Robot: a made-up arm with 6 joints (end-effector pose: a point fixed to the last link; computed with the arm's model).
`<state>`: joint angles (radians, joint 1 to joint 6).
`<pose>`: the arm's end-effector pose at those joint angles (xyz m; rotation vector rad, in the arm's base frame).
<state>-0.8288 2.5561 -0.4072 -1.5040 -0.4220 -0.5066</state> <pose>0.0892 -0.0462 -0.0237 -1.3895 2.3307 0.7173</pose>
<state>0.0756 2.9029 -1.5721 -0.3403 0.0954 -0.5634</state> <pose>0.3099 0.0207 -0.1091 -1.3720 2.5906 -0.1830</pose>
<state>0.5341 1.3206 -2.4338 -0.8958 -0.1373 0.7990</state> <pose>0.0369 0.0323 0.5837 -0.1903 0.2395 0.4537</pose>
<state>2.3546 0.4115 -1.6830 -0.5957 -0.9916 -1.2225</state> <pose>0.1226 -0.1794 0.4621 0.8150 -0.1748 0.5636</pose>
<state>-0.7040 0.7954 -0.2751 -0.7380 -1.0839 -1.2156</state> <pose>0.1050 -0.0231 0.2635 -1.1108 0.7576 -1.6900</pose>
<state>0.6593 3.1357 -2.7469 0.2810 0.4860 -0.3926</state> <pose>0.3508 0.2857 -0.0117 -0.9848 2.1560 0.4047</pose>
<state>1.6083 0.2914 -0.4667 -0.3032 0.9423 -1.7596</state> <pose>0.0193 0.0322 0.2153 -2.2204 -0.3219 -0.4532</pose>
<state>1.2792 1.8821 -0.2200 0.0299 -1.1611 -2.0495</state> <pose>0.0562 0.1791 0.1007 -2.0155 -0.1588 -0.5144</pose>
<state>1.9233 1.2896 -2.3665 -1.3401 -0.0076 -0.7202</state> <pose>-0.0203 0.0536 0.5779 -0.3669 -0.1723 -0.1336</pose>
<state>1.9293 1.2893 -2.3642 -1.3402 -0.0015 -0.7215</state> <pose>-0.0203 0.0541 0.5777 -0.3717 -0.1697 -0.1303</pose>
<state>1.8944 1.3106 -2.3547 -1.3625 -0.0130 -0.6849</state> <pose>-0.0232 0.0659 0.5755 -0.3978 -0.1818 -0.1478</pose>
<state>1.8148 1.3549 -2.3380 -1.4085 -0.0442 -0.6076</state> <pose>-0.0262 0.0902 0.5702 -0.4505 -0.2071 -0.1863</pose>
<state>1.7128 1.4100 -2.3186 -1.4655 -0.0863 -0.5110</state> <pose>-0.0245 0.1208 0.5618 -0.5231 -0.2338 -0.2318</pose>
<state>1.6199 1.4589 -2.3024 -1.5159 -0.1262 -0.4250</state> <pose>-0.0178 0.1476 0.5526 -0.5950 -0.2513 -0.2695</pose>
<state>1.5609 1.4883 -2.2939 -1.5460 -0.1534 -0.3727</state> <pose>-0.0112 0.1631 0.5464 -0.6408 -0.2594 -0.2915</pose>
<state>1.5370 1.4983 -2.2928 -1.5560 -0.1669 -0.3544</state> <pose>-0.0083 0.1679 0.5443 -0.6551 -0.2637 -0.3004</pose>
